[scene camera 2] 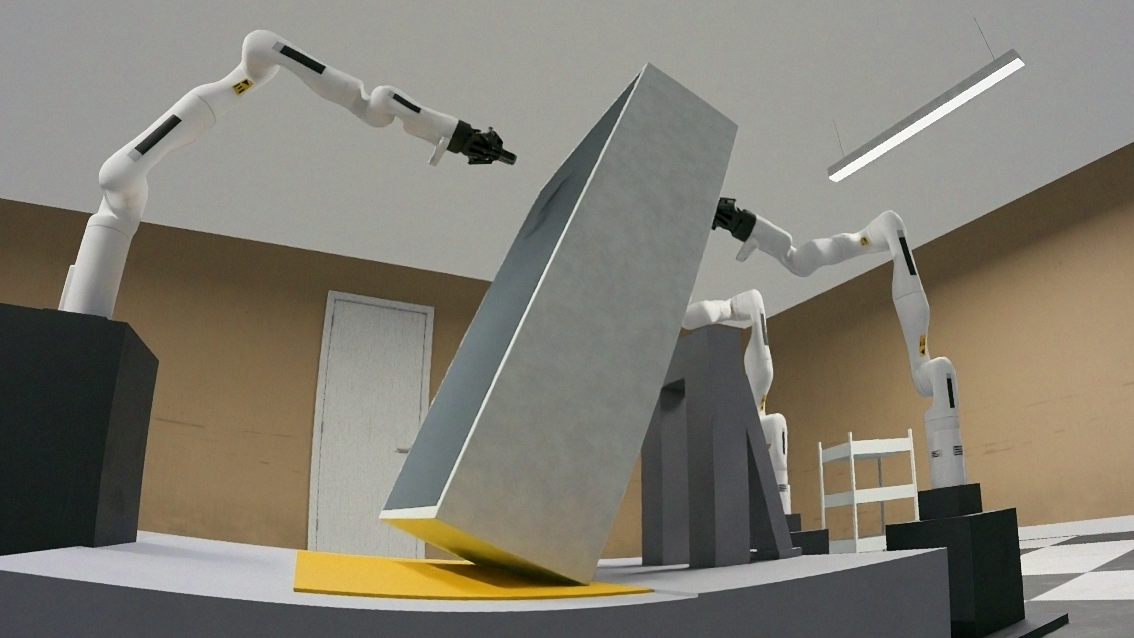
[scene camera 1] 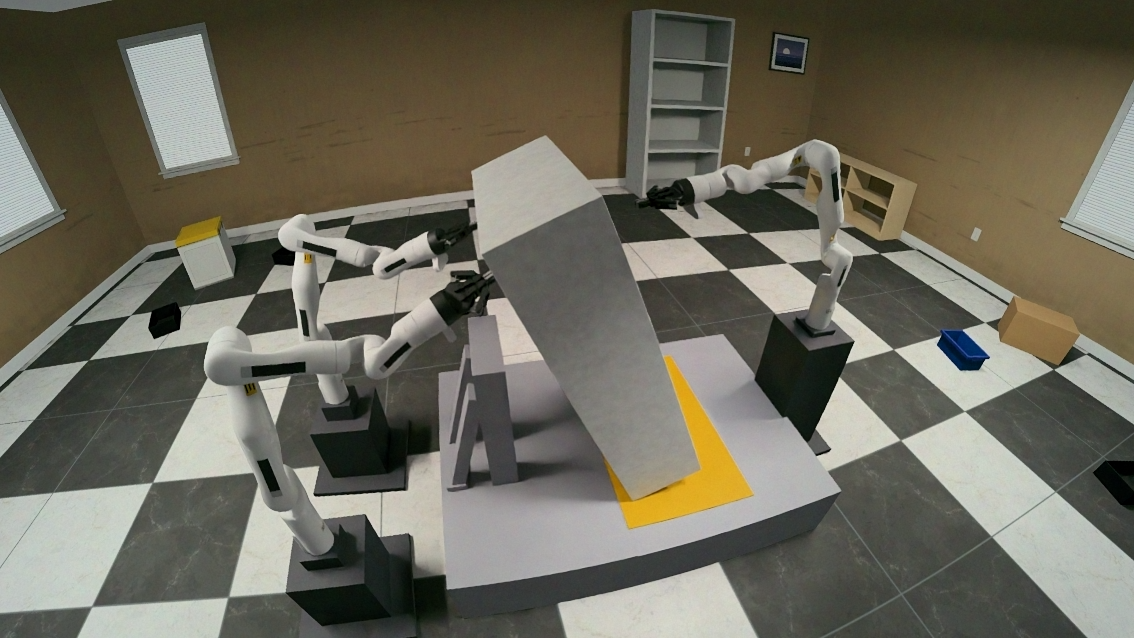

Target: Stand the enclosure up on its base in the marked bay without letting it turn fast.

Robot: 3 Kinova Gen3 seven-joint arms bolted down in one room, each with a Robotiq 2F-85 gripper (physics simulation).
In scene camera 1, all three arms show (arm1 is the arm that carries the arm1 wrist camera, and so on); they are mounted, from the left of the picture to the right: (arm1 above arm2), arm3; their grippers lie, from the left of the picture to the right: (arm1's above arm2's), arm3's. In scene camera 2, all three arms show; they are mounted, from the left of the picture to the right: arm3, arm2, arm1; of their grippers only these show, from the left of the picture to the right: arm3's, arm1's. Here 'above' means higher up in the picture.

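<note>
The enclosure (scene camera 1: 582, 317) (scene camera 2: 594, 317) is a tall grey box, tilted with its top to the left in scene camera 1. A lower edge rests on the yellow marked bay (scene camera 1: 713, 484) (scene camera 2: 340, 575); its yellow underside is lifted at the other side. Arm1's gripper (scene camera 1: 471, 228) (scene camera 2: 716, 215) is at the upper leaning side, with fingertips partly hidden. Arm2's gripper (scene camera 1: 486, 285) is at the same side, lower in scene camera 1. Whether these two are open or shut is unclear. Arm3's gripper (scene camera 1: 642, 203) (scene camera 2: 510, 157) is apart from the enclosure on the opposite side; its finger opening is unclear.
The bay lies on a low grey platform (scene camera 1: 539, 547) (scene camera 2: 872, 583). A dark grey support stand (scene camera 1: 498, 412) (scene camera 2: 709, 476) stands on it below the leaning side. Arm3's black pedestal (scene camera 1: 800, 380) (scene camera 2: 63, 428) stands at the platform's opposite side.
</note>
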